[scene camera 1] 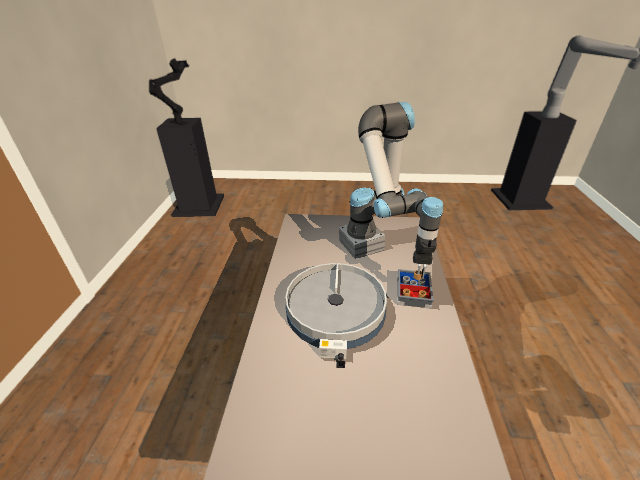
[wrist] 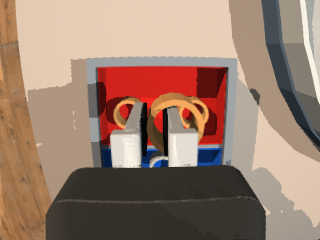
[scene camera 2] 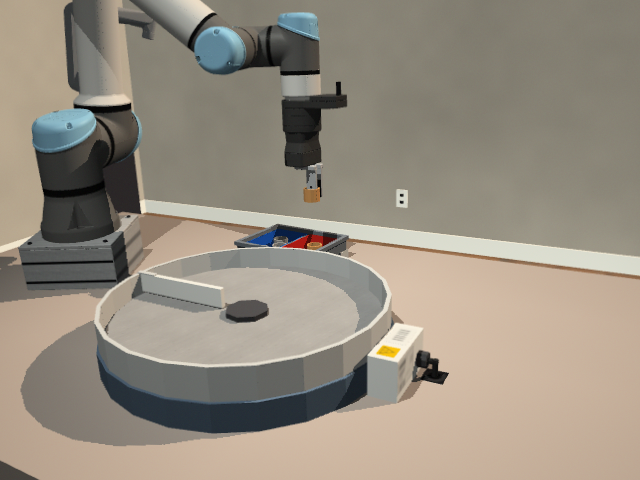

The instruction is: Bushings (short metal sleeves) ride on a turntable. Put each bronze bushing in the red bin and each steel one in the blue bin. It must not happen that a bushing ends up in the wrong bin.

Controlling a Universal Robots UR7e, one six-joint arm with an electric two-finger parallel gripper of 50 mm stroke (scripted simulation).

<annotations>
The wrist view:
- my gripper: 155,119
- bronze bushing: 155,136
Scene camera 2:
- my gripper: 315,197
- turntable: 273,312
</annotations>
